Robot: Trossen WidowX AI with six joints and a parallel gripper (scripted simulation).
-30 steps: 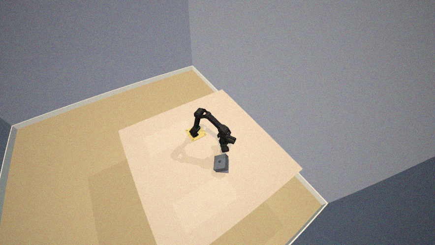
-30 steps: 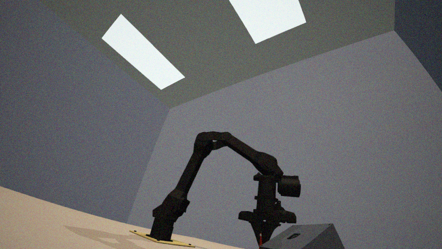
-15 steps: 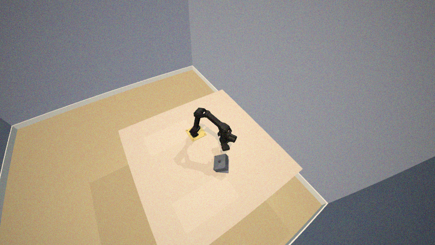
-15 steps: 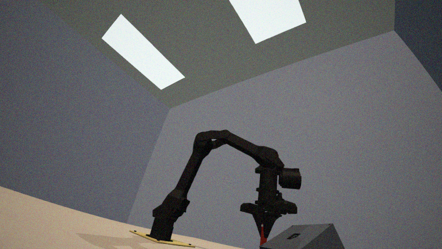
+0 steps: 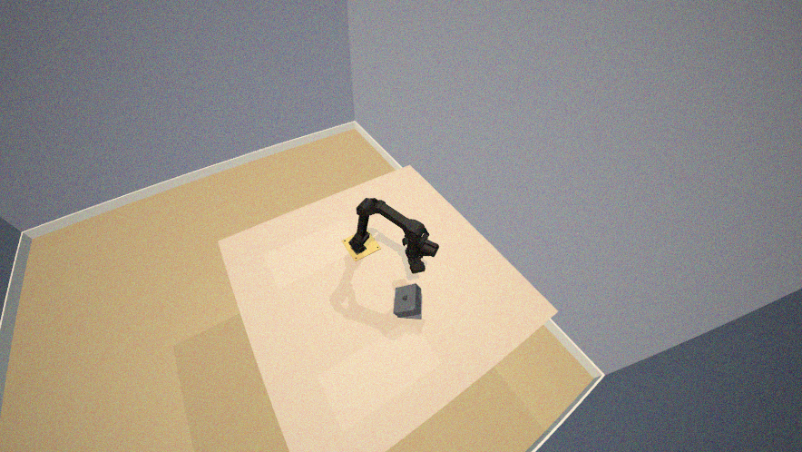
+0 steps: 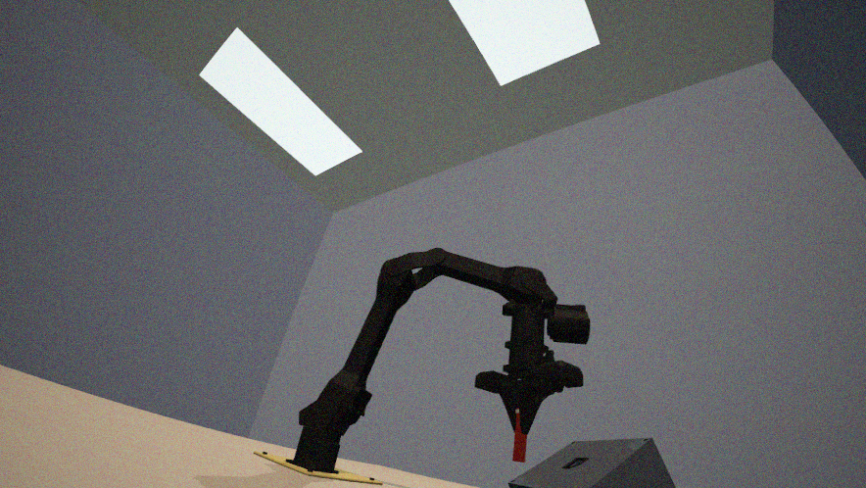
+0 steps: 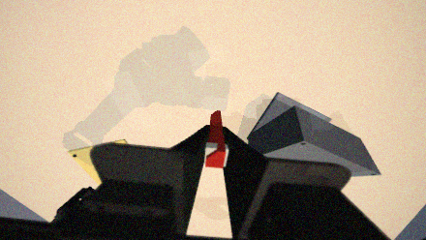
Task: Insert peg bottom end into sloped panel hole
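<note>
Now: gripper tip 12 cm to the left of the grey sloped panel, 11 cm short of it and 6 cm above it. Round my gripper tip: red square peg (2 cm above).
</note>
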